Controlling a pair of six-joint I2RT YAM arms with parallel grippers.
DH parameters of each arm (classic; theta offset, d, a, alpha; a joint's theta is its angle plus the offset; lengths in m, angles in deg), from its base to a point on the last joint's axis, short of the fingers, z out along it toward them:
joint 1: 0 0.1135 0.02 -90
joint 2: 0 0 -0.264 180
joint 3: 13.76 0 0.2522 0
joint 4: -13.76 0 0.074 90
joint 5: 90 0 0 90
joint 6: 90 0.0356 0 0
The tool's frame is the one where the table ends.
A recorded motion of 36 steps. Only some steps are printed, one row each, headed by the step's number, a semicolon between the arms.
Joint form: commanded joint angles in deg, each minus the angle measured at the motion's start. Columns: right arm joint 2, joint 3, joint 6, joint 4, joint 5, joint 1; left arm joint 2, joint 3, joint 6, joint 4, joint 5, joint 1.
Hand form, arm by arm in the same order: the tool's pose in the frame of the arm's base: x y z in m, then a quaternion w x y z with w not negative. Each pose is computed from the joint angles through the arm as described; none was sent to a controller.
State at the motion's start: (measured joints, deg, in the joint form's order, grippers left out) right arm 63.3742 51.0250 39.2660 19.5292 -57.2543 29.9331; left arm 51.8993 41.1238 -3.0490 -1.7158 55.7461 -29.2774
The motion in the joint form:
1: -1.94 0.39 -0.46 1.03 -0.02 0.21; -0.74 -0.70 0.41 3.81 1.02 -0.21
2: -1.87 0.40 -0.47 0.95 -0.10 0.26; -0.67 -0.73 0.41 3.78 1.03 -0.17
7: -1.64 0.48 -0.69 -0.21 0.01 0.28; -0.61 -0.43 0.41 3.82 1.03 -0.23
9: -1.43 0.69 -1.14 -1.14 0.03 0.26; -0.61 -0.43 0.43 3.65 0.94 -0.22
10: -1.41 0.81 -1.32 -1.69 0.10 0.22; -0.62 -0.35 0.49 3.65 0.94 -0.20
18: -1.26 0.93 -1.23 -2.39 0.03 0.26; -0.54 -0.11 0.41 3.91 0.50 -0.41
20: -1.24 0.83 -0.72 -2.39 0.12 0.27; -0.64 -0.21 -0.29 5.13 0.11 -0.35
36: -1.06 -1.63 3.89 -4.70 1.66 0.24; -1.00 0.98 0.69 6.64 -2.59 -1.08
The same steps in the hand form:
1: 0.1900 0.1450 0.3789 0.38305 -0.32516 0.58722 0.63460; 0.1583 -0.1237 0.3184 0.45133 0.45629 0.57704 -0.50510
2: 0.1901 0.1453 0.3785 0.38157 -0.32552 0.58766 0.63489; 0.1586 -0.1237 0.3179 0.45064 0.45588 0.57788 -0.50512
7: 0.1913 0.1460 0.3763 0.37558 -0.32200 0.59462 0.63378; 0.1587 -0.1240 0.3196 0.45215 0.45671 0.57608 -0.50508
9: 0.1923 0.1465 0.3752 0.37278 -0.32121 0.59867 0.63202; 0.1587 -0.1240 0.3193 0.45158 0.45607 0.57737 -0.50470
10: 0.1926 0.1465 0.3750 0.37171 -0.32012 0.60095 0.63104; 0.1587 -0.1239 0.3198 0.45251 0.45644 0.57671 -0.50429
18: 0.1931 0.1470 0.3740 0.36627 -0.31797 0.60498 0.63146; 0.1589 -0.1246 0.3214 0.45574 0.45605 0.57568 -0.50290
20: 0.1932 0.1471 0.3733 0.36317 -0.31442 0.60723 0.63286; 0.1591 -0.1244 0.3231 0.46229 0.45282 0.57343 -0.50241
36: 0.1958 0.1478 0.3541 0.31645 -0.26353 0.64895 0.63975; 0.1581 -0.1256 0.3338 0.49388 0.45449 0.56007 -0.48563

